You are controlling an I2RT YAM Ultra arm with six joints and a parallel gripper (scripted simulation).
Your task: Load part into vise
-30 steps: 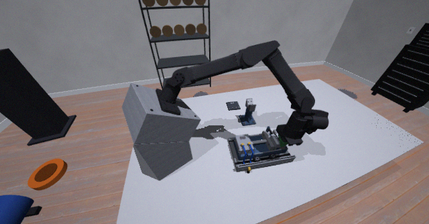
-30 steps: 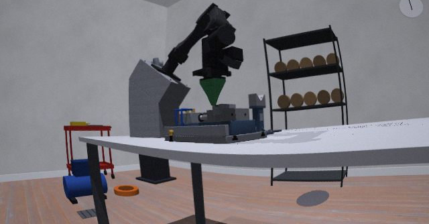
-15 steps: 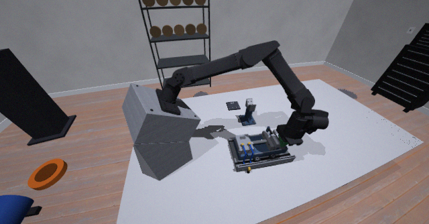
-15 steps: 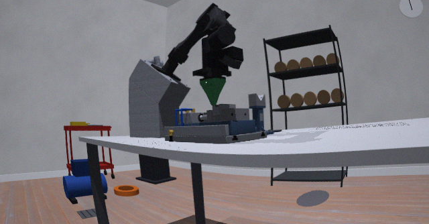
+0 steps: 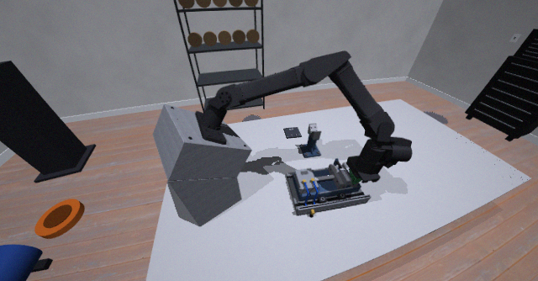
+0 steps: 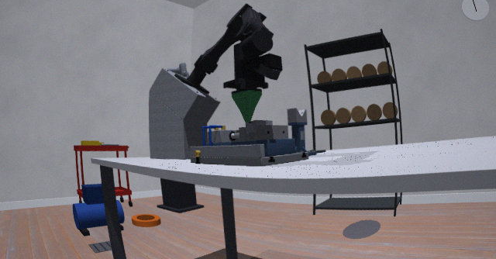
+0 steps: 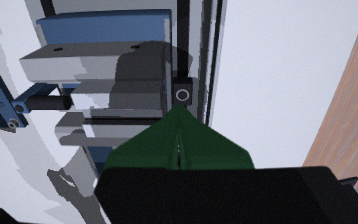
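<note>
My gripper is now 40 mm to the right of the part, 10 mm short of it and 10 mm above it. Also, from my hand: work stop (110 mm to the left, 20 mm below, 20 mm ahead); fixed jaw (50 mm to the left, 40 mm below, 40 mm ahead); moving jaw (70 mm to the left, 40 mm below, 20 mm behind).
</note>
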